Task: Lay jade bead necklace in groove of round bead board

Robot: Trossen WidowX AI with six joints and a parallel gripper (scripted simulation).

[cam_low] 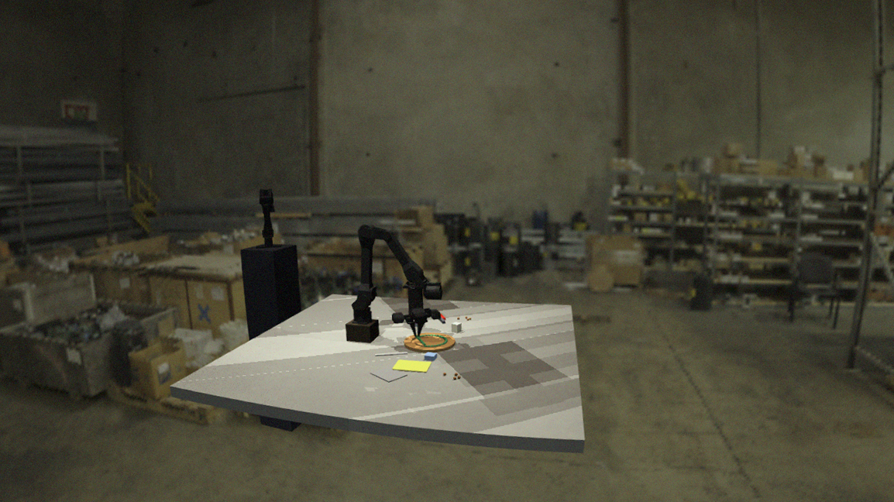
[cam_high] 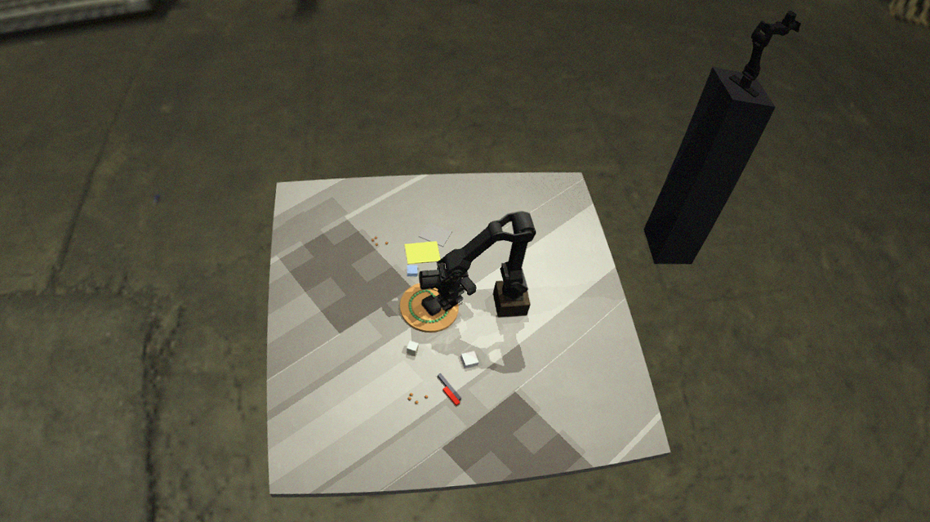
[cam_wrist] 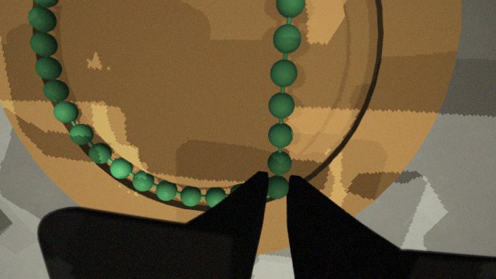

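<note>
Now: the blue block 17 cm to the right of my gripper tip, 11 cm ahead of it and 1 cm below it. Round my gripper tip: yellow pad 26 cm to the right, 7 cm ahead, 1 cm below; then white strip 17 cm to the right, 4 cm behind, 2 cm below; then cream cube 15 cm to the left, 12 cm ahead.
</note>
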